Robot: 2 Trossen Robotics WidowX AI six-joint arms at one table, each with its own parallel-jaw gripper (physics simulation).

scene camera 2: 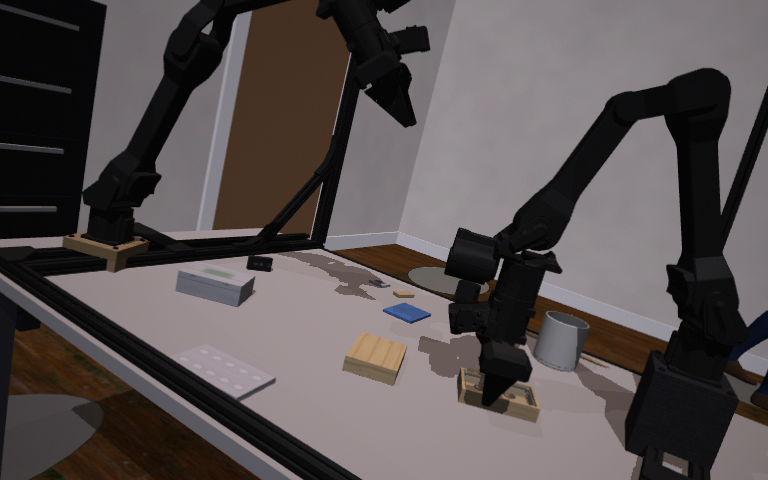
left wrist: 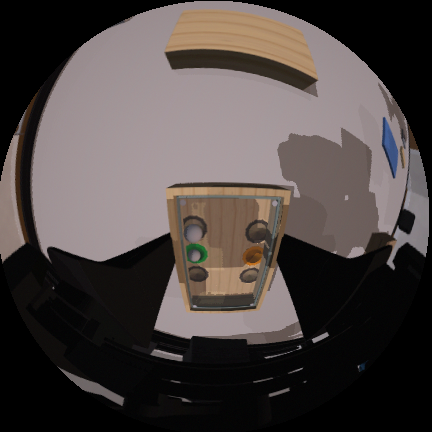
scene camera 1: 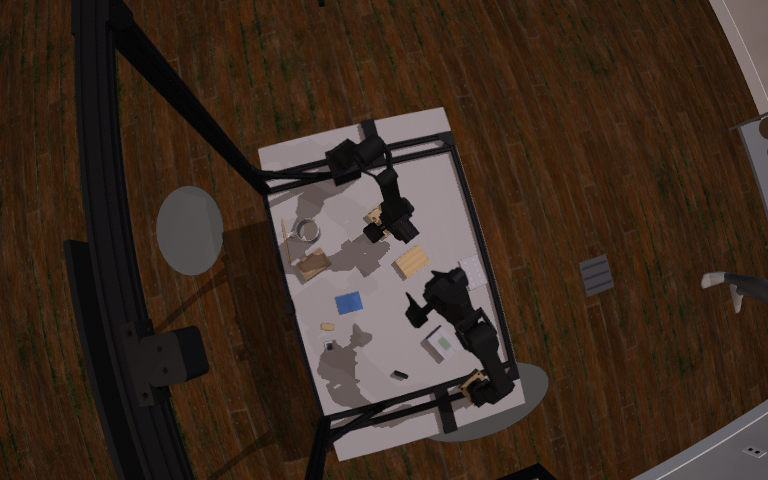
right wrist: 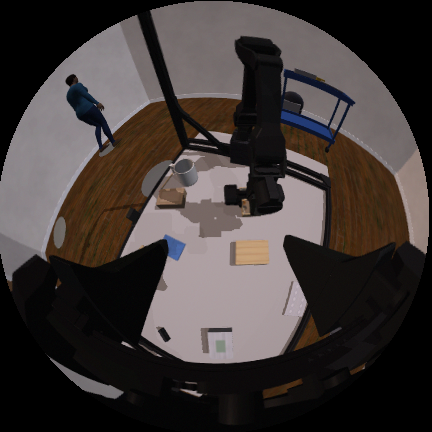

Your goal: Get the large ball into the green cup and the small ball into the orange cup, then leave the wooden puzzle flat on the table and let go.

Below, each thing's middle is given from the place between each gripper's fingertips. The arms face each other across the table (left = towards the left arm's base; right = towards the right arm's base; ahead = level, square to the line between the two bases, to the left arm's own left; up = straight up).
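Labels:
The wooden puzzle (scene camera 2: 519,401) is 20 mm to the left of my left hand. With the white mug (scene camera 2: 561,339), I find it 270 mm behind my left hand, 40 mm above it and 120 mm to the left of it. Going by its middle, the white mug is nearer to my left hand than to my right gripper.
My right gripper is in my sight as well: relative to the wooden puzzle, it is 60 mm short of it, 230 mm to the right of it and 340 mm above it. The white mug is 210 mm behind my right hand, 330 mm to the left of it and 300 mm below it. Going by its middle, the wooden puzzle is nearer to my left hand than to my right gripper.

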